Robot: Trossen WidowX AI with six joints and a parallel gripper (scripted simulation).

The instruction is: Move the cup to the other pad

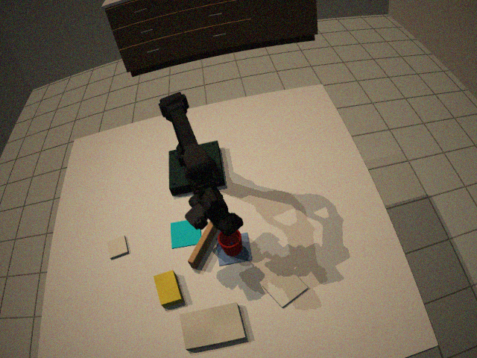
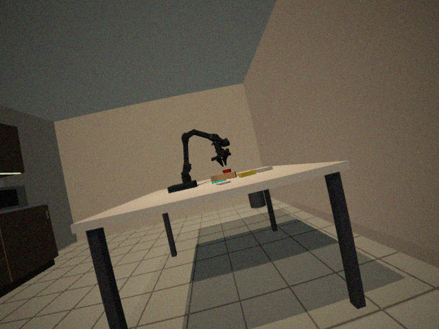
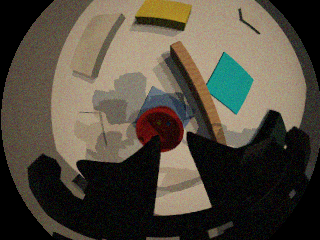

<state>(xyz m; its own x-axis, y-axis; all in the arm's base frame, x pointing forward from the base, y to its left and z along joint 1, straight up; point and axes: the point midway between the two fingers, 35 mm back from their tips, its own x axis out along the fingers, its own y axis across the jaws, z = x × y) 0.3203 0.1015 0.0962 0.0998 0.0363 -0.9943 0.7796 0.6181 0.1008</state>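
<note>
Right now my gripper tip is 70 mm above the red cup, 20 mm to the right of it and 10 mm short of it. Round my gripper tip: blue pad: 120 mm below, 20 mm to the left, 10 mm ahead; then yellow block: 200 mm to the right, 140 mm ahead, 90 mm below; then wooden bar: 90 mm below, 60 mm to the right, 30 mm behind.
</note>
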